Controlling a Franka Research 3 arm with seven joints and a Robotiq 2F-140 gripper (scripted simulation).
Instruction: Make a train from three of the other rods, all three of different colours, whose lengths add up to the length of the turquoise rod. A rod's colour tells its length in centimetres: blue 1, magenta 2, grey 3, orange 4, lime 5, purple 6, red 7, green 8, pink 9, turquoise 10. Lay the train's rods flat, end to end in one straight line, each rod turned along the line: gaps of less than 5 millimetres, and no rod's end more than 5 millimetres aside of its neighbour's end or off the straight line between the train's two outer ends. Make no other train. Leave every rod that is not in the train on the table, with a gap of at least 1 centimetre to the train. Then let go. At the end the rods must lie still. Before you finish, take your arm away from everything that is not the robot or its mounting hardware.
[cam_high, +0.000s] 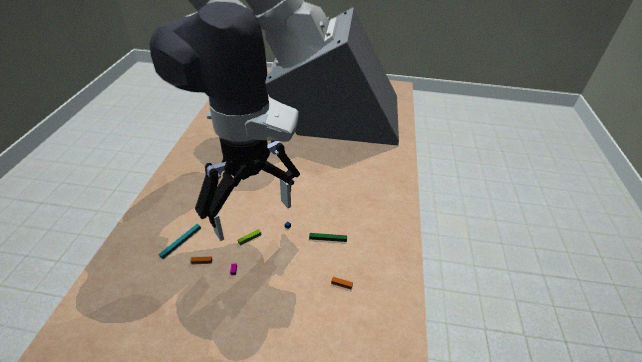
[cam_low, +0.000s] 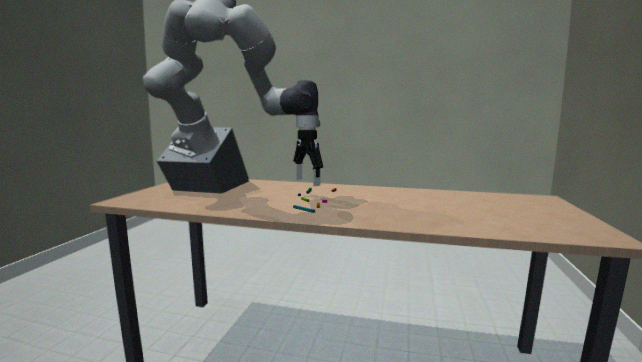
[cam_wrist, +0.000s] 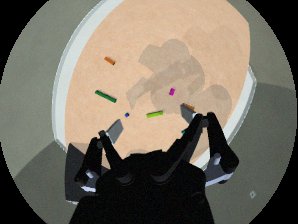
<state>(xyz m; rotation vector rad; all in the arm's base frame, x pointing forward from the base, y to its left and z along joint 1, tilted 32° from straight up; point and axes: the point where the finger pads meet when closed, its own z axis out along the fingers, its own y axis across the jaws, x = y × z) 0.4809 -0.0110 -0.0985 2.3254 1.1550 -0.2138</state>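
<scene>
My gripper is now 70 mm above the blue rod, 60 mm past it and 50 mm to the right of it. Round my hand: green rod (140 mm to the left, 70 mm below, 50 mm behind); magenta rod (80 mm ahead, 70 mm below, 20 mm to the right); lime rod (70 mm below, 20 mm to the right).
</scene>
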